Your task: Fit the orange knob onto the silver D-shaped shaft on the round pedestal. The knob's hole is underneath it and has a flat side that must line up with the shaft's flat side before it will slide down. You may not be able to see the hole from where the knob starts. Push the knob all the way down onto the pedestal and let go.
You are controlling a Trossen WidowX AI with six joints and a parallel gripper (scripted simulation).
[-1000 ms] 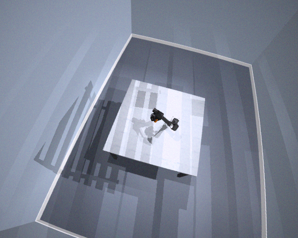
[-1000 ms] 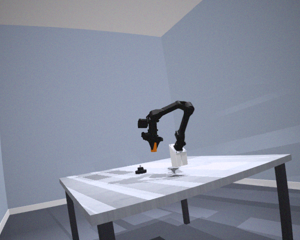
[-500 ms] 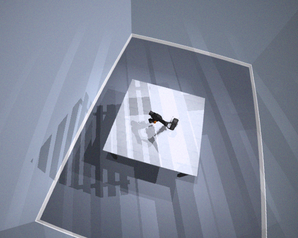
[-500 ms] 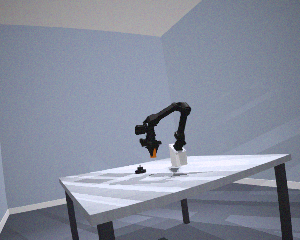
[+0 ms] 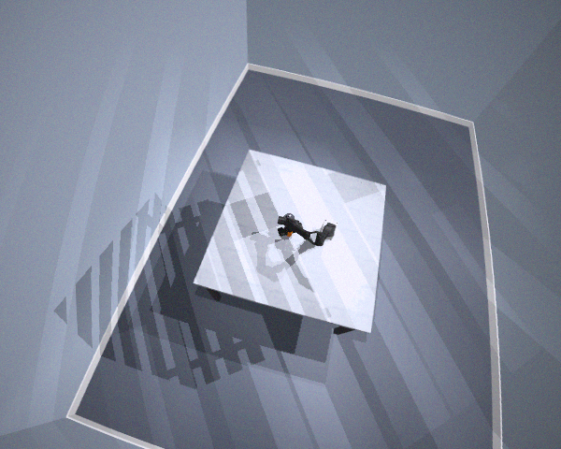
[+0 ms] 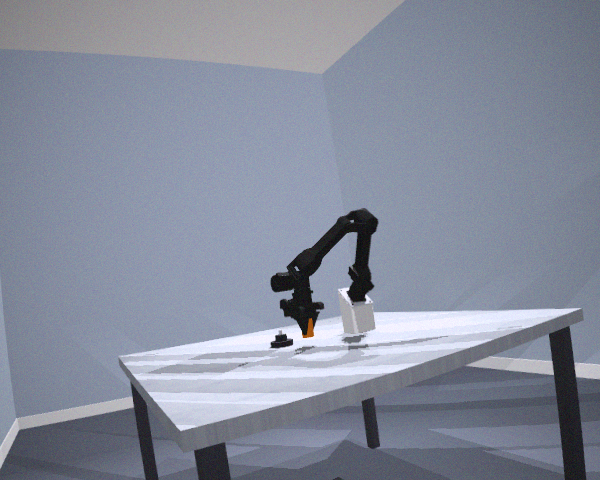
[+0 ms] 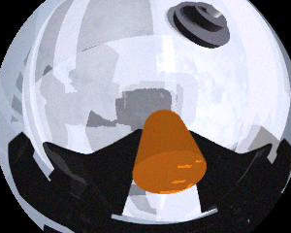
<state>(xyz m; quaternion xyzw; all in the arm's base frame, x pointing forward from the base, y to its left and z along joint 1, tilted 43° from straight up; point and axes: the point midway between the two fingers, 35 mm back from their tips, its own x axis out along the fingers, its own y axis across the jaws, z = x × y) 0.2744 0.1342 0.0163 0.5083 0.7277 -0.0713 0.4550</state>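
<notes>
Now: gripper tip 4 cm short of the pedestal, 15 cm to the left of it and 1 cm above it. Also, from my gripper tip: orange knob 3 cm above.
</notes>
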